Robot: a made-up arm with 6 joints.
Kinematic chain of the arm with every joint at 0, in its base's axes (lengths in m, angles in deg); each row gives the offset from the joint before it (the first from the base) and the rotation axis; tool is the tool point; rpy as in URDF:
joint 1: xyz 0 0 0.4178 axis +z
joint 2: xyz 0 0 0 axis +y
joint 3: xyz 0.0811 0 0.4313 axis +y
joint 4: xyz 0.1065 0 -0.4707 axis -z
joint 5: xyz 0 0 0 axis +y
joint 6: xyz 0.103 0 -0.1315 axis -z
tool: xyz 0 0 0 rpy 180 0 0
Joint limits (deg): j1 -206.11..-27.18 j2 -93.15..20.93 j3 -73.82..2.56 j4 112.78..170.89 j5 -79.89..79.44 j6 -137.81..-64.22
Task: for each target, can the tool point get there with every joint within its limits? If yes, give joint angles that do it. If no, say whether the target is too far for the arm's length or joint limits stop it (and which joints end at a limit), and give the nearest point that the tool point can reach.
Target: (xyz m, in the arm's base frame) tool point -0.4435 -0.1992 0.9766
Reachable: yes | joints -153.95 -28.84 -67.10 152.15 26.39 -104.49
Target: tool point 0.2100 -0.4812 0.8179
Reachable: yes | joints -68.51 -26.90 -50.01 135.55 47.46 -112.25
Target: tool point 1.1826 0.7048 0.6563
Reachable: no: too far | nearest point 0.4389 0.2616 1.1044 | short by 0.975 m
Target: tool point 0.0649 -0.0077 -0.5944
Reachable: no: joint limits stop it (at a limit: joint 1, joint 2, joint 4) | nearest point 0.1374 -0.0640 0.1469 | short by 0.747 m
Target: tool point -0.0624 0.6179 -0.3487
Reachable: no: joint limits stop it (at a limit: joint 1, joint 2, joint 4) | nearest point -0.2139 0.2047 0.1835 | short by 0.691 m
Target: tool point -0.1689 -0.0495 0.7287
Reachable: yes | joints -156.01 -84.41 -19.19 159.77 14.11 -102.37
